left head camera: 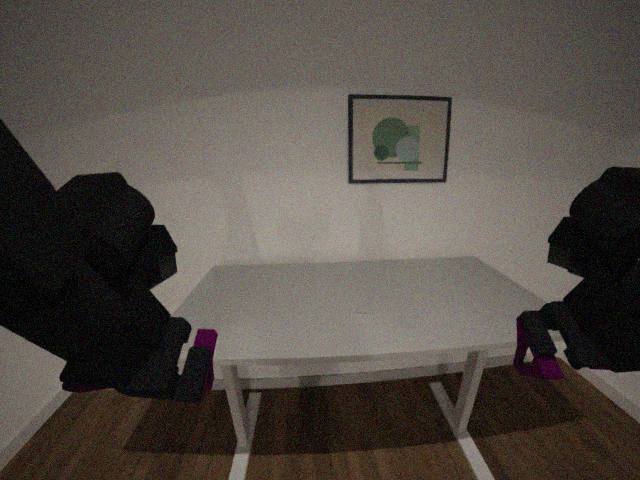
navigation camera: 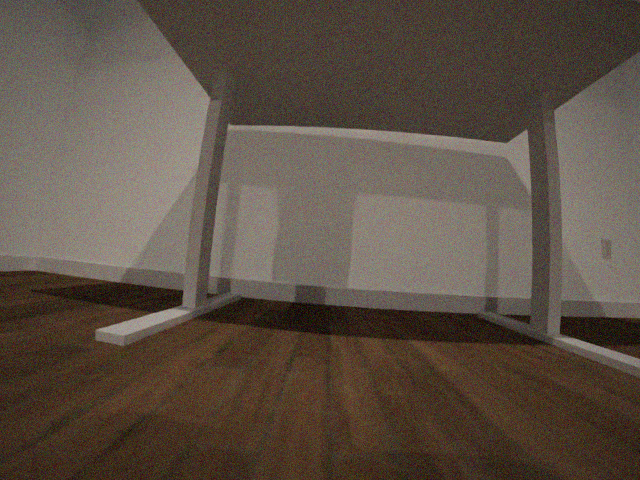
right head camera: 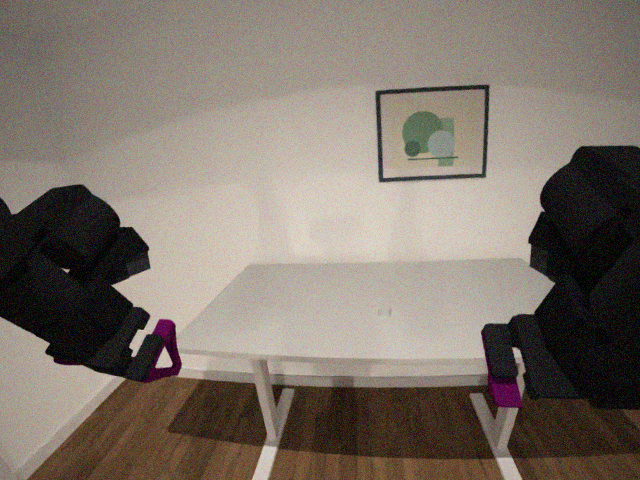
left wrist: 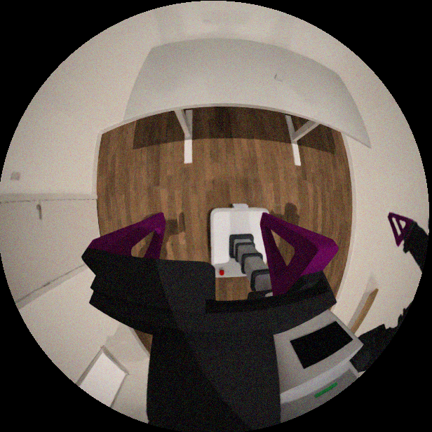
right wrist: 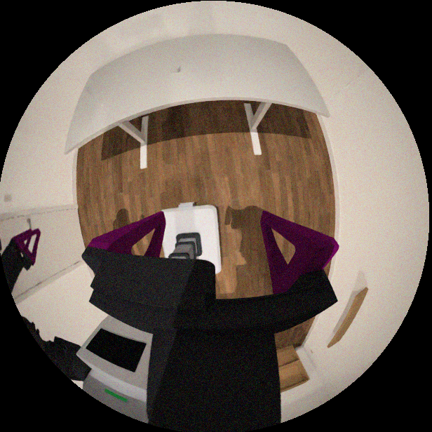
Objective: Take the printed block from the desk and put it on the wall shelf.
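The printed block (right head camera: 384, 312) (left wrist: 278, 77) (right wrist: 177, 69) is small and pale, almost the colour of the desk (left head camera: 289, 304) (right head camera: 310, 299) (left wrist: 210, 70) (right wrist: 215, 65) it lies on; it is very faint in the left head view. A wooden board on the wall, seen edge-on, looks like the wall shelf (left wrist: 365, 309) (right wrist: 348, 318); it does not show in the head views. My left gripper (left head camera: 147, 369) (right head camera: 117, 364) (left wrist: 212, 217) is open and empty, in front of the desk's left part. My right gripper (left head camera: 566, 359) (right wrist: 212, 216) is open and empty, in front of its right part. Both are apart from the block.
A framed picture (left head camera: 400, 181) (right head camera: 432, 178) hangs above the desk. White desk legs (left head camera: 469, 392) (right head camera: 264, 397) (navigation camera: 543, 232) stand on the wooden floor. My white base (left wrist: 220, 225) (right wrist: 212, 225) stands in front. A wooden box-like piece (right wrist: 295, 370) is low at the right wrist view's bottom right.
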